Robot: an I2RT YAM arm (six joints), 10 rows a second.
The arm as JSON. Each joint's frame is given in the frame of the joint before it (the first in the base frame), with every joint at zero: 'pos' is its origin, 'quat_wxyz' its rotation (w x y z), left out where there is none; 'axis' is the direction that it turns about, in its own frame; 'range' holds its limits. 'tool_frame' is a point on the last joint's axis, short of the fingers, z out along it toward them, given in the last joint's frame.
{
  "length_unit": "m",
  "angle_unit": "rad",
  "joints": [
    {
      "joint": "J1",
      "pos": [
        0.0,
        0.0,
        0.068
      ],
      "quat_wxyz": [
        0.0,
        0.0,
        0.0,
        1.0
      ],
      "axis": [
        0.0,
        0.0,
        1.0
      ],
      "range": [
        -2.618,
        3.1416
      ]
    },
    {
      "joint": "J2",
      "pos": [
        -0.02,
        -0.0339,
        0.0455
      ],
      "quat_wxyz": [
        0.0,
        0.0,
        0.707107,
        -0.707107
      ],
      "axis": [
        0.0,
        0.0,
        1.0
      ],
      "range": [
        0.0,
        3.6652
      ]
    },
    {
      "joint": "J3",
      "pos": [
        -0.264,
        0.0,
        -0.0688
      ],
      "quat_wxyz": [
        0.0,
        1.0,
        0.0,
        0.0
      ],
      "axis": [
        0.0,
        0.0,
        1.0
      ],
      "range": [
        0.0,
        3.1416
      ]
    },
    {
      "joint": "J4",
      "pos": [
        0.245,
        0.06,
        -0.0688
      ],
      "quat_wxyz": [
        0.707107,
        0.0,
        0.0,
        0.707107
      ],
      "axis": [
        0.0,
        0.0,
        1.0
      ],
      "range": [
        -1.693,
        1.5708
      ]
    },
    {
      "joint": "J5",
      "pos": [
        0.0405,
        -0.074,
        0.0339
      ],
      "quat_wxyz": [
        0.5,
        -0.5,
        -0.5,
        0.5
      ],
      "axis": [
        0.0,
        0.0,
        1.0
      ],
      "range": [
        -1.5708,
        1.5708
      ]
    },
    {
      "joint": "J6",
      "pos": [
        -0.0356,
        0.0,
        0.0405
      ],
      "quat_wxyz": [
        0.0,
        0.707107,
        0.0,
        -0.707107
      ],
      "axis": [
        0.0,
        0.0,
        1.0
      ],
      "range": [
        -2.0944,
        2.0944
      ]
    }
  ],
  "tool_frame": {
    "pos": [
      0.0,
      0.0,
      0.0
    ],
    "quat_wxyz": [
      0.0,
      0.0,
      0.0,
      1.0
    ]
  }
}
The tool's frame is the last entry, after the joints.
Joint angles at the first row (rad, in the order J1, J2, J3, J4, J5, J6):
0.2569, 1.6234, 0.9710, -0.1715, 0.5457, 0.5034
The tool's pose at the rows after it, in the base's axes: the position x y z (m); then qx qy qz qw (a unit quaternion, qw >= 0):
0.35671 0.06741 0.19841 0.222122 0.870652 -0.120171 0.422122
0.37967 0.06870 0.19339 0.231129 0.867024 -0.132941 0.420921
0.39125 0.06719 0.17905 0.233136 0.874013 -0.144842 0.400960
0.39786 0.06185 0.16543 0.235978 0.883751 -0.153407 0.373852
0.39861 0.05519 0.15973 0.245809 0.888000 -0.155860 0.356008
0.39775 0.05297 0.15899 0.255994 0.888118 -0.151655 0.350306
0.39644 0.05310 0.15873 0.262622 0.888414 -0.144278 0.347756
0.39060 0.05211 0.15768 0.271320 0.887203 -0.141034 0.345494
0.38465 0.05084 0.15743 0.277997 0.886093 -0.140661 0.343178
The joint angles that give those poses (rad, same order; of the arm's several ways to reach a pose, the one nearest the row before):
0.2405, 1.7245, 1.0779, -0.1787, 0.5796, 0.5079
0.2314, 1.8164, 1.1702, -0.1882, 0.6029, 0.5136
0.2211, 1.8862, 1.2144, -0.2127, 0.6044, 0.5205
0.2035, 1.9381, 1.2446, -0.2524, 0.5911, 0.5293
0.1860, 1.9537, 1.2530, -0.2848, 0.5785, 0.5472
0.1802, 1.9534, 1.2533, -0.2996, 0.5693, 0.5701
0.1803, 1.9499, 1.2495, -0.3050, 0.5575, 0.5892
0.1802, 1.9331, 1.2232, -0.3038, 0.5549, 0.6113
0.1799, 1.9148, 1.1984, -0.3061, 0.5560, 0.6277

